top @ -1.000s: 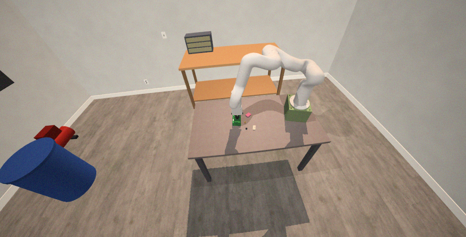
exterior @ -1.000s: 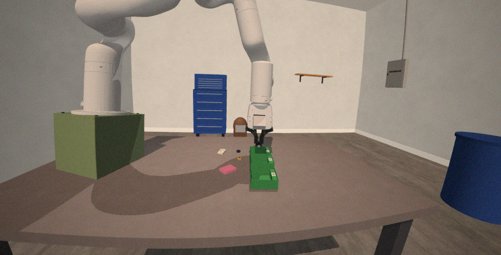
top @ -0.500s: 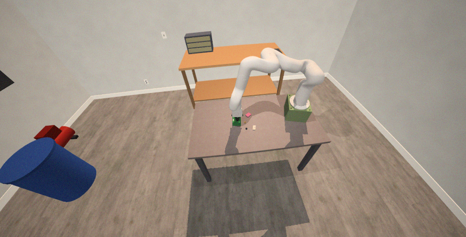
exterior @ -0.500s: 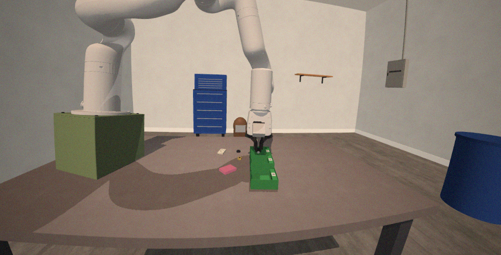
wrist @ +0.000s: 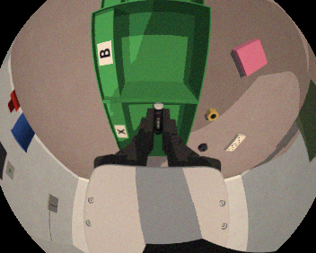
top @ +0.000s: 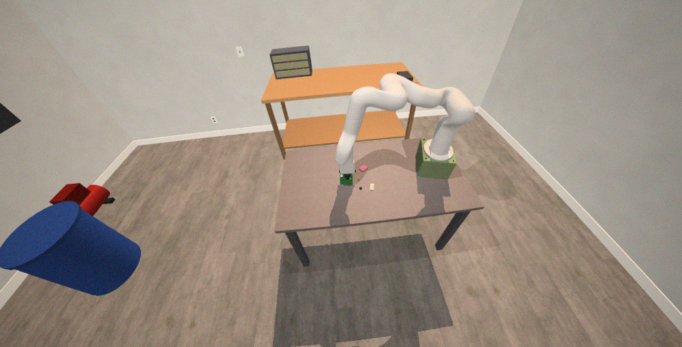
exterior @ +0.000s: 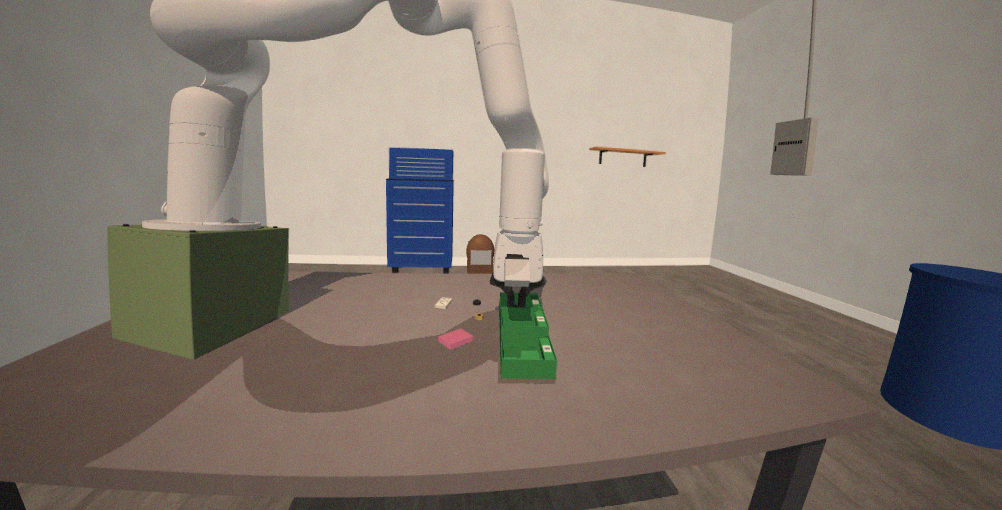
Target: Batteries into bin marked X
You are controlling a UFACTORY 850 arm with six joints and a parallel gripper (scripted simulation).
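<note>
Right now my hand is 2 cm above the black cylinder. From my hand the other things lie so: green bin: 1 cm behind, 8 cm to the right, 2 cm below; then black round piece: 7 cm behind, 10 cm to the left, 3 cm below; then yellow ring: 8 cm behind, 2 cm to the left, 3 cm below.
</note>
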